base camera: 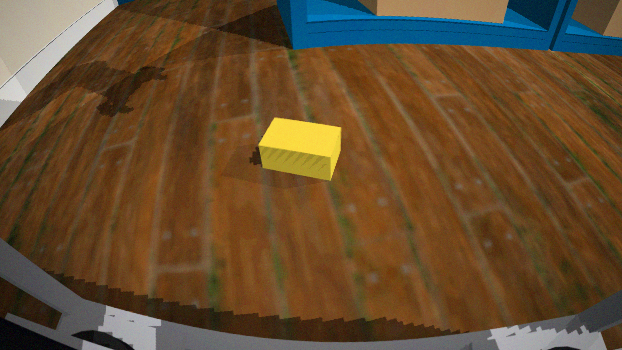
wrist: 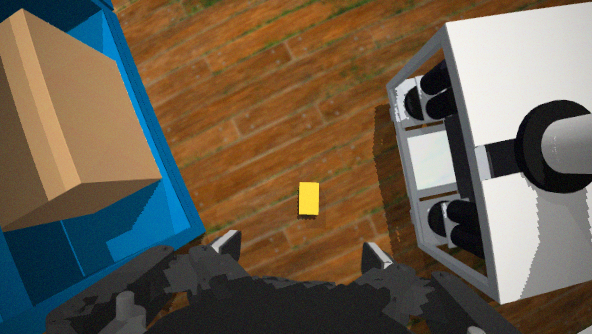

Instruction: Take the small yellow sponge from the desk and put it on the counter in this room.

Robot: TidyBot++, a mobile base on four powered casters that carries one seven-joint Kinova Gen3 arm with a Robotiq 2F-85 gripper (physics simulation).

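Places are measured from the arm's base along level axes (x ahead, y left, z up), in centimetres.
Where they show: gripper, fingertip midpoint: (wrist: 300,250); arm's base, origin of the base link: (wrist: 565,146).
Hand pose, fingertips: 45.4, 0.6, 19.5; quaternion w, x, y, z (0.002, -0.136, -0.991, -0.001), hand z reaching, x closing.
Each offset is from my fingertips to the top centre of the thing, as dx, dy, dz. "pt": to the spot under its first point.
The small yellow sponge @(-0.6, +4.1, -54.7) (base camera: 300,145) (wrist: 309,198) lies flat on the wooden floor, in front of my base and between it and a blue shelf unit. My gripper (wrist: 300,250) is open and empty, its two fingers wide apart. It hangs high above the floor, and the sponge shows beyond the gap between the fingertips in the wrist view. The gripper does not show in the base camera view, where its shadow falls on the floor at the upper left. A desk and a counter cannot be made out in either view.
The blue shelf unit (base camera: 425,35) (wrist: 182,200) holds a cardboard box @(pt +49.3, -30.3, -49.0) (base camera: 440,10) (wrist: 100,110). My white-topped base (wrist: 520,80) stands at the right in the wrist view. A pale wall with a white skirting board (base camera: 60,47) is at the upper left in the base view.
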